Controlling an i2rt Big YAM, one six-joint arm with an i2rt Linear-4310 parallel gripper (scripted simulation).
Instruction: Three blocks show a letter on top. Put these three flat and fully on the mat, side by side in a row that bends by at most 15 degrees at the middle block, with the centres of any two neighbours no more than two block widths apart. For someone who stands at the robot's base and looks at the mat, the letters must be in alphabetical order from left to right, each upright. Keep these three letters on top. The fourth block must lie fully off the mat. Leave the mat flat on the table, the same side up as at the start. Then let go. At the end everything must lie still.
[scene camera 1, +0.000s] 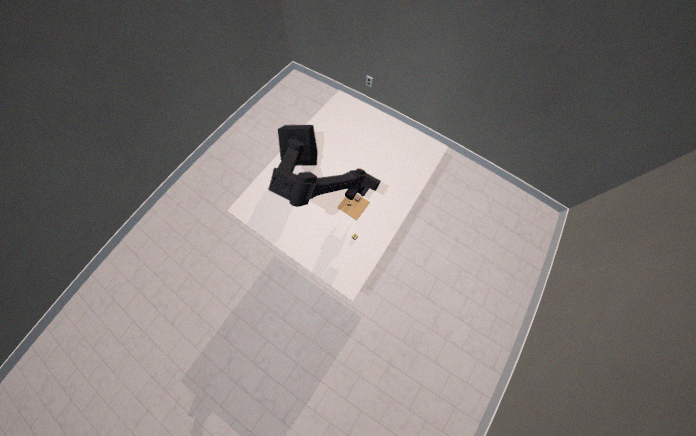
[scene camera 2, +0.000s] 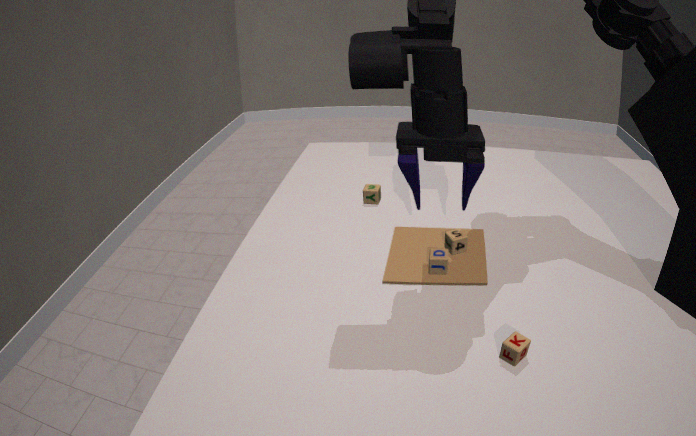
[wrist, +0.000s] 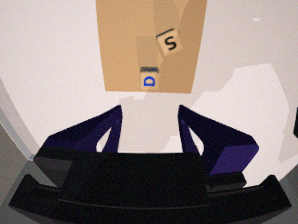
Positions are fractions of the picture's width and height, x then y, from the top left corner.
In view: the gripper (scene camera 2: 0.63, 0.48) and a tan mat (scene camera 2: 0.59, 0.60).
The gripper shows as well in the wrist view (wrist: 0.51, 0.49).
